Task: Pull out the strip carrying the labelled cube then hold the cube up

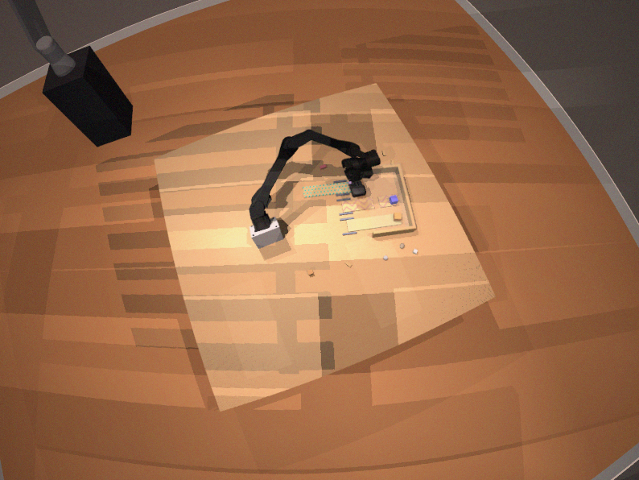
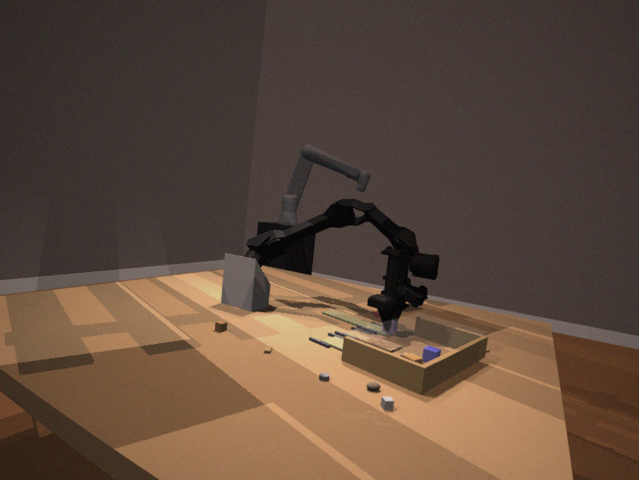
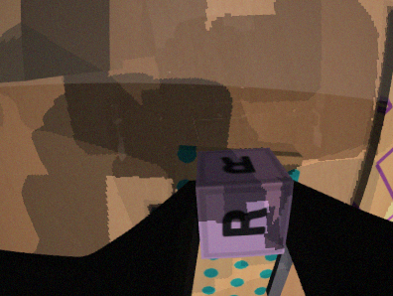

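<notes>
Now: gripper tip 10 cm to the left of the zigzag strip and 1 cm above it. Round my gripper tip: pink block (13 cm to the left, 11 cm behind, 1 cm below).
</notes>
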